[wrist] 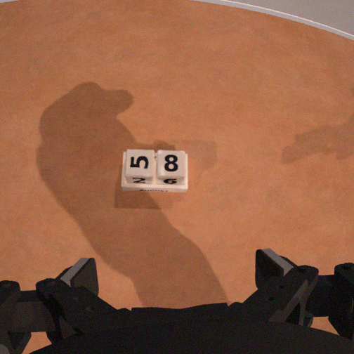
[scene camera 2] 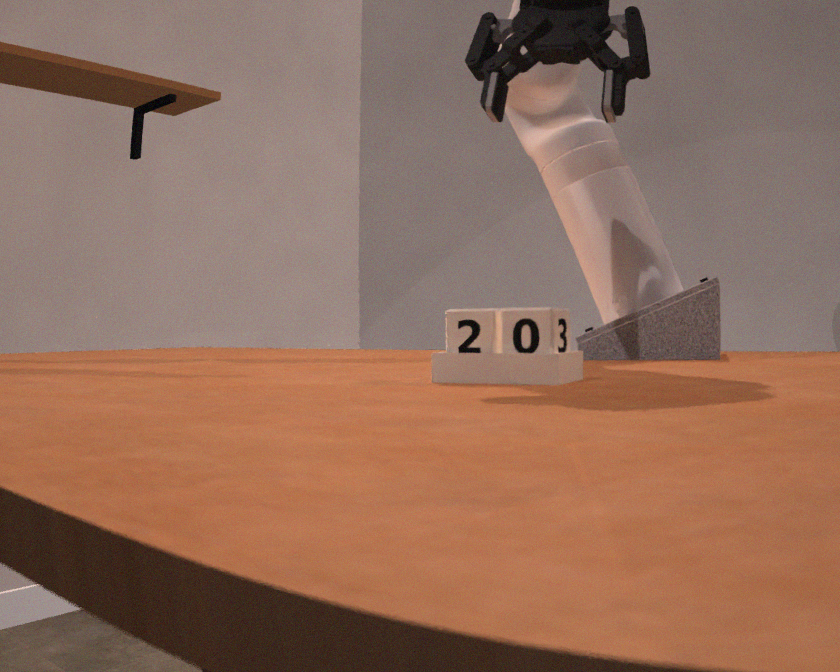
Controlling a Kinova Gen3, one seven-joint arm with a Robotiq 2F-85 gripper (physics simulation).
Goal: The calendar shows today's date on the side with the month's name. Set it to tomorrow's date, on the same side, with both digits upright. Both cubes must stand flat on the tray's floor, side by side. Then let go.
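Pixels of known places: gripper, fingertip midpoint: (scene camera 2: pixel 549 116); arm's base, origin of the base link: (scene camera 2: pixel 645 311).
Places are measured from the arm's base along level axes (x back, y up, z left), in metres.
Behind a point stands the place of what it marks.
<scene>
The white tray (scene camera 2: pixel 490 369) {x -0.375, y -0.037, z 0.049 m} (wrist: pixel 179 188) stands on the table, its month side towards the bottom of the wrist view; the lettering is foreshortened and seems to read AUGUST. Two white cubes stand in it side by side. In the wrist view, the left cube (wrist: pixel 140 162) (scene camera 2: pixel 525 330) {x -0.367, y -0.016, z 0.067 m} shows 2 on the month side and a sideways 5 on top; the right cube (wrist: pixel 171 163) (scene camera 2: pixel 470 330) {x -0.371, y -0.016, z 0.034 m} shows 6 there and 8 on top. In the scene view, the opposite side shows 2 and 0, with a 3 on the right end. My gripper (scene camera 2: pixel 553 115) {x -0.241, y 0.143, z 0.022 m} (wrist: pixel 176 272) is open, empty and high above the tray.
The arm's grey wedge base (scene camera 2: pixel 676 332) {x -0.070, y -0.021, z 0.058 m} stands on the table (scene camera 2: pixel 420 476) {x -0.614, y -0.045, z 0.183 m} behind the tray. A wooden shelf (scene camera 2: pixel 91 80) with a black bracket (scene camera 2: pixel 138 129) is on the wall at the upper left. Arm shadows fall across the tray's surroundings.
</scene>
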